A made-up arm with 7 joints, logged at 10 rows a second.
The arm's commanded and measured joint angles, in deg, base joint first. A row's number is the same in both.
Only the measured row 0 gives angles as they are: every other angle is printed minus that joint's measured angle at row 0.
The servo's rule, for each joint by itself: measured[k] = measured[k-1] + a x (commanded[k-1-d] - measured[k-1]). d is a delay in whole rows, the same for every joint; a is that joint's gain. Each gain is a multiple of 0.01, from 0.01 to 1. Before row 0 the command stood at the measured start. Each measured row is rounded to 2 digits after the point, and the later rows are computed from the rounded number. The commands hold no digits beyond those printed.
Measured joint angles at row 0:
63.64 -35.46 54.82 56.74 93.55 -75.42 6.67
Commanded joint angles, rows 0 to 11:
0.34 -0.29 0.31 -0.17 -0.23 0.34 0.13
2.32 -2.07 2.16 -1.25 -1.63 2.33 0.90
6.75 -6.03 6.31 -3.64 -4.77 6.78 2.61
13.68 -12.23 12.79 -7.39 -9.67 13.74 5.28
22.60 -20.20 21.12 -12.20 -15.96 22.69 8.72
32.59 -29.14 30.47 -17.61 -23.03 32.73 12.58
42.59 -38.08 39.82 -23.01 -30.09 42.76 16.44
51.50 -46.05 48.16 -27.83 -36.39 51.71 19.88
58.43 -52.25 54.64 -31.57 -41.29 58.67 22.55
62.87 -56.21 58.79 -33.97 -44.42 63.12 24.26
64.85 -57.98 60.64 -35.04 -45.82 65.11 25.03
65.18 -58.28 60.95 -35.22 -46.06 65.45 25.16
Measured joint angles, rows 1 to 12:
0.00 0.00 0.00 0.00 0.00 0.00 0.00
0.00 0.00 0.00 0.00 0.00 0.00 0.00
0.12 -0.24 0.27 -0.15 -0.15 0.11 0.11
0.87 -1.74 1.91 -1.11 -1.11 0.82 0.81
2.87 -5.26 5.74 -3.31 -3.49 2.73 2.39
6.55 -10.98 11.87 -6.86 -7.51 6.25 4.93
12.01 -18.54 19.92 -11.51 -13.00 11.51 8.27
19.01 -27.23 29.10 -16.82 -19.52 18.30 12.06
27.03 -36.13 38.43 -22.21 -26.39 26.13 15.91
35.35 -44.26 46.90 -27.10 -32.89 34.32 19.40
43.20 -50.81 53.63 -30.99 -38.35 42.11 22.17
49.89 -55.24 58.12 -33.58 -42.30 48.83 24.01
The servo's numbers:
d 2
a 0.34 0.82 0.87 0.87 0.65 0.32 0.88

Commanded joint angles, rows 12 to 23:
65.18 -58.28 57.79 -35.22 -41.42 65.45 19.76
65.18 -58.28 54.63 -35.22 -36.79 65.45 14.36
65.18 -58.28 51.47 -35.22 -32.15 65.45 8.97
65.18 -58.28 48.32 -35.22 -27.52 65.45 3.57
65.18 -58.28 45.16 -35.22 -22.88 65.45 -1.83
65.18 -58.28 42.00 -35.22 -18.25 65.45 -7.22
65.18 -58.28 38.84 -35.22 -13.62 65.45 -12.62
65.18 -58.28 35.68 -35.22 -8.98 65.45 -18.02
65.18 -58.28 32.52 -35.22 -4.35 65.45 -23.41
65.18 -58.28 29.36 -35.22 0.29 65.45 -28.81
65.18 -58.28 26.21 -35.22 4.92 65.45 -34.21
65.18 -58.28 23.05 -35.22 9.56 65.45 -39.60
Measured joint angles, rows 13 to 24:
54.98 -57.49 60.31 -34.85 -44.59 54.04 24.91
58.45 -58.14 60.87 -35.17 -45.55 57.69 25.13
60.74 -58.25 58.19 -35.21 -42.87 60.17 20.40
62.25 -58.27 55.09 -35.22 -38.92 61.86 15.08
63.25 -58.28 51.94 -35.22 -34.52 63.01 9.70
63.91 -58.28 48.79 -35.22 -29.97 63.79 4.31
64.34 -58.28 45.63 -35.22 -25.36 64.32 -1.09
64.63 -58.28 42.47 -35.22 -20.74 64.68 -6.48
64.82 -58.28 39.31 -35.22 -16.11 64.93 -11.88
64.94 -58.28 36.15 -35.22 -11.48 65.10 -17.28
65.02 -58.28 32.99 -35.22 -6.85 65.21 -22.67
65.07 -58.28 29.83 -35.22 -2.21 65.29 -28.07

